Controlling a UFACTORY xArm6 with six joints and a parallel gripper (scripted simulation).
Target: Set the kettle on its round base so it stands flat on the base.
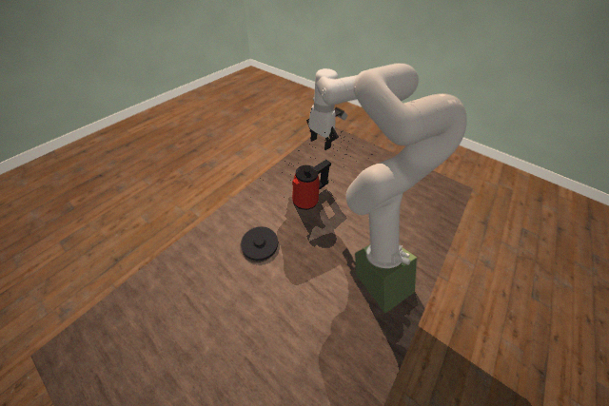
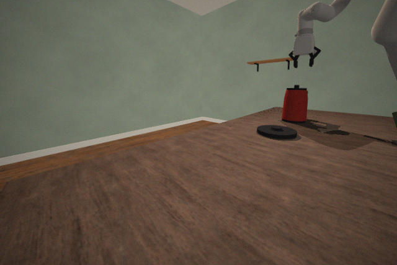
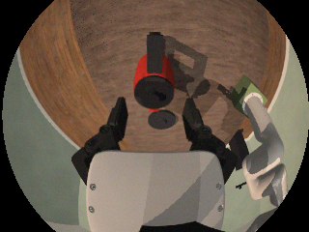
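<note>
My hand is 210 mm above the red kettle and 40 mm to the right of it. Round my hand: round kettle base 380 mm to the left, 300 mm below, 10 mm behind.
</note>
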